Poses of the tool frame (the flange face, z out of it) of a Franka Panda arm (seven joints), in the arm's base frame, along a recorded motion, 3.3 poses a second.
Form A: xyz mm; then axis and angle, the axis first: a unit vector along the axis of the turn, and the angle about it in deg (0 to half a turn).
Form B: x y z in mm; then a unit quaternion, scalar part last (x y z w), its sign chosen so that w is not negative. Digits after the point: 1 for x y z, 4 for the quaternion.
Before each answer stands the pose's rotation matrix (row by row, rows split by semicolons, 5 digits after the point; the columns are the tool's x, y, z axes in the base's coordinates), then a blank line. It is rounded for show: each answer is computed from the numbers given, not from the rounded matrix.
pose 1, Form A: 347.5 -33.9 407.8 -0.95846 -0.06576 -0.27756 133.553
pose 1, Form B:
0.86258 0.30761 0.40167; -0.09470 -0.68172 0.72546; 0.49699 -0.66380 -0.55890

347.5 -33.9 407.8 -0.8808 -0.0604 -0.2551 0.3943
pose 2, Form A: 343.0 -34.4 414.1 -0.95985 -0.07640 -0.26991 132.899
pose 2, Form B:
0.86775 0.32097 0.37946; -0.07447 -0.67090 0.73780; 0.49139 -0.66848 -0.55827

343.0 -34.4 414.1 -0.8799 -0.0700 -0.2474 0.3996
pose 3, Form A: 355.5 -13.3 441.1 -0.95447 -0.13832 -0.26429 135.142
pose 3, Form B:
0.84794 0.41203 0.33351; 0.03919 -0.67616 0.73571; 0.52864 -0.61077 -0.58949

355.5 -13.3 441.1 -0.8823 -0.1279 -0.2443 0.3815
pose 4, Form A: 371.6 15.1 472.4 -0.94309 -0.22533 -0.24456 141.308
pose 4, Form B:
0.80311 0.53125 0.26980; 0.22549 -0.69011 0.68768; 0.55152 -0.49144 -0.67403

371.6 15.1 472.4 -0.8898 -0.2126 -0.2308 0.3313
